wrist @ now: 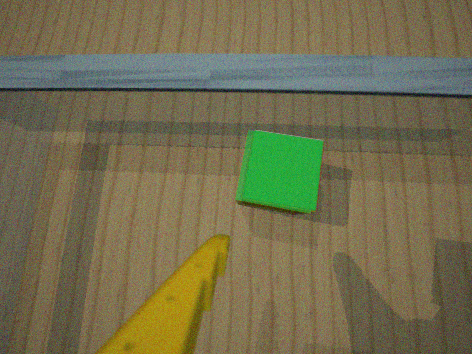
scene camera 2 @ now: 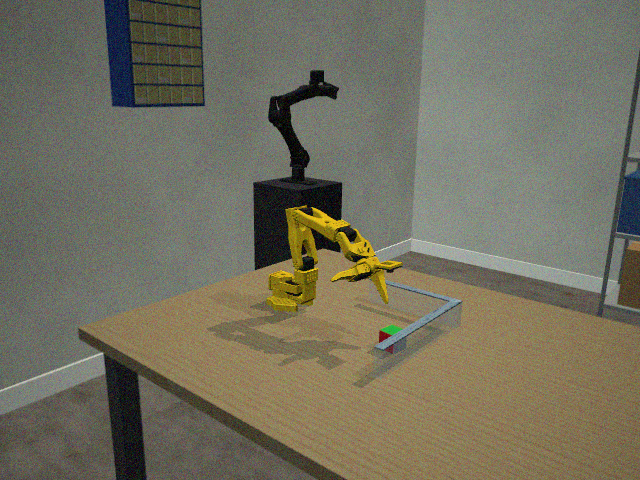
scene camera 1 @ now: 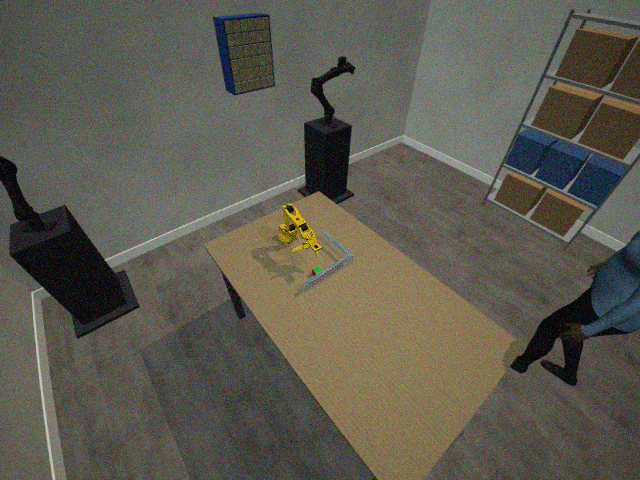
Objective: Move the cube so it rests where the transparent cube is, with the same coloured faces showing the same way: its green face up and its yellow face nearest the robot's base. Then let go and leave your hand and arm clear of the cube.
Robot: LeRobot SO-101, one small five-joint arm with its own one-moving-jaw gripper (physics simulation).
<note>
In view: a cube [wrist: 284, 169], a transparent cube [wrist: 239, 198] and a wall [scene camera 2: 414, 301].
</note>
